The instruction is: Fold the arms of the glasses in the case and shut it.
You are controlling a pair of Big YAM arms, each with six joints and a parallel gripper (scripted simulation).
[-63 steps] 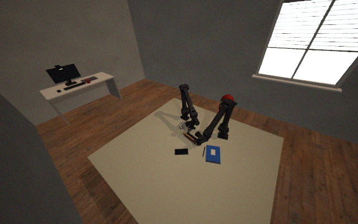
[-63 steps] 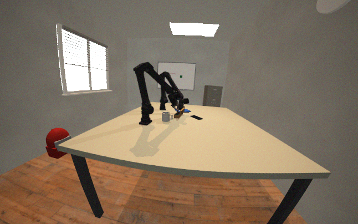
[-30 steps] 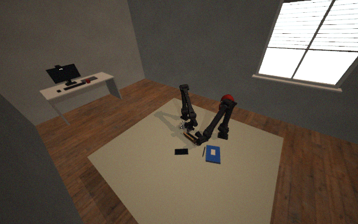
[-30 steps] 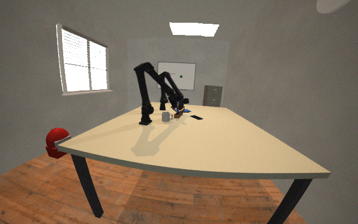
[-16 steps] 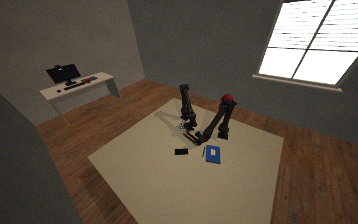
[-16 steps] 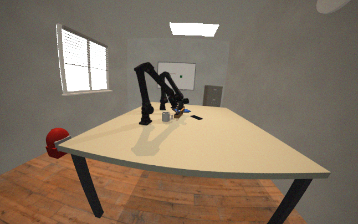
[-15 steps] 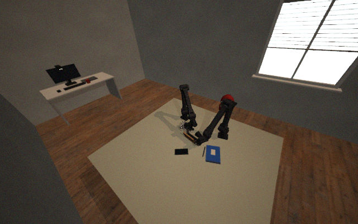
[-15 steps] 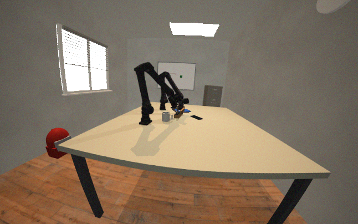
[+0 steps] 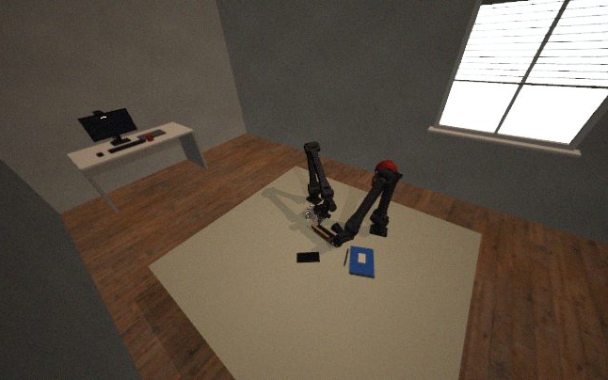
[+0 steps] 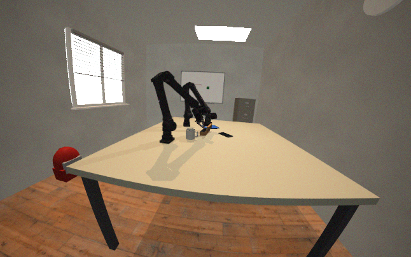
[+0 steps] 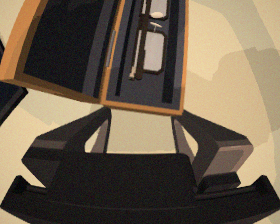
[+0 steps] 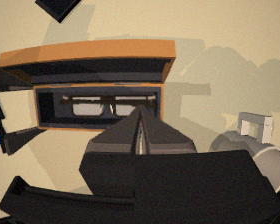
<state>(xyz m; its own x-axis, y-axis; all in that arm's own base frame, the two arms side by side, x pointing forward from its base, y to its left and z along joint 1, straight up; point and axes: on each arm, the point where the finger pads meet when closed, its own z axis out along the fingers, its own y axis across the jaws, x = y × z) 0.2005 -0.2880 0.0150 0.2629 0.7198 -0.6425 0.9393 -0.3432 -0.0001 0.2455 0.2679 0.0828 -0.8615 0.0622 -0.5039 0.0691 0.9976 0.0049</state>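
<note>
Right now the glasses case is 50 mm to the left of my right hand, 40 mm below it and 40 mm ahead of it.
</note>
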